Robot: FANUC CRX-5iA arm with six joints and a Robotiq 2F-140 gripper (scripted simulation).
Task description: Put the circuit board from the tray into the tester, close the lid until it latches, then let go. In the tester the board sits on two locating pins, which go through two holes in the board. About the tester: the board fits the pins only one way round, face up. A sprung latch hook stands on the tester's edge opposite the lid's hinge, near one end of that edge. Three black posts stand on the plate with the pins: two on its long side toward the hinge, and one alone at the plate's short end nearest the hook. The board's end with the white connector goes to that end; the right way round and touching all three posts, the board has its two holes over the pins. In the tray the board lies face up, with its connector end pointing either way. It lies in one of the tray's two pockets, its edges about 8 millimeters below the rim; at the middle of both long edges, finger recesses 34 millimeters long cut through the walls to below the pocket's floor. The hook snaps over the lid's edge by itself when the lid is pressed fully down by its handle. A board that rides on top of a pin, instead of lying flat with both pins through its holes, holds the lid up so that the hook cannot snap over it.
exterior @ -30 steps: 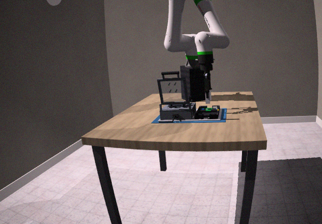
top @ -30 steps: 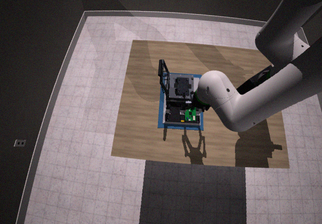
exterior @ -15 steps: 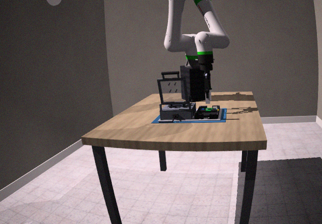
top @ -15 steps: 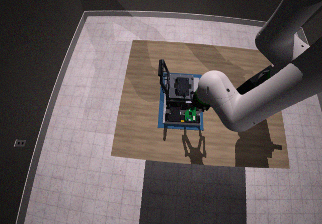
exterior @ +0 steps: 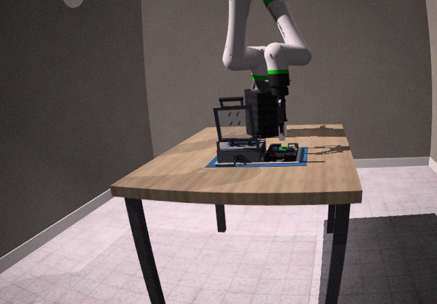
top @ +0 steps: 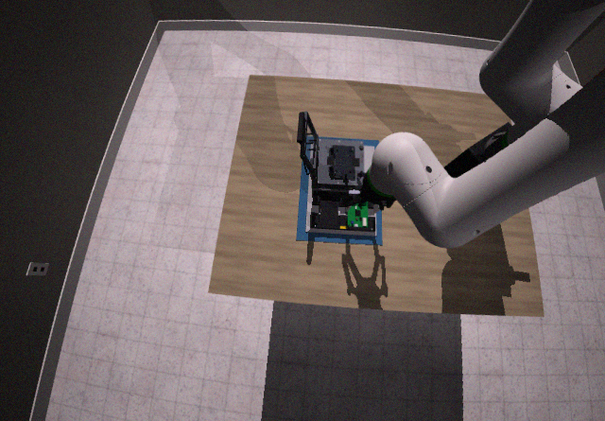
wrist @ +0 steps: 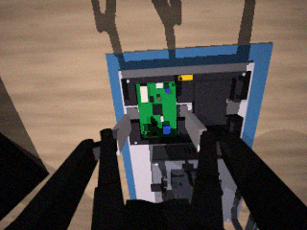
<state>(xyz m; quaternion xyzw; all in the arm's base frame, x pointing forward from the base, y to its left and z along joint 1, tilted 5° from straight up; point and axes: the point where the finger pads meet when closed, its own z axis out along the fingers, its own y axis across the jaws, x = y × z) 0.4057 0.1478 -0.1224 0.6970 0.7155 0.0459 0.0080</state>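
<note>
Right now the green circuit board is 7 cm below my hand. Round my hand: lid 19 cm ahead, 16 cm to the right, 9 cm above; then tester 13 cm to the right, 10 cm ahead, 2 cm above.
</note>
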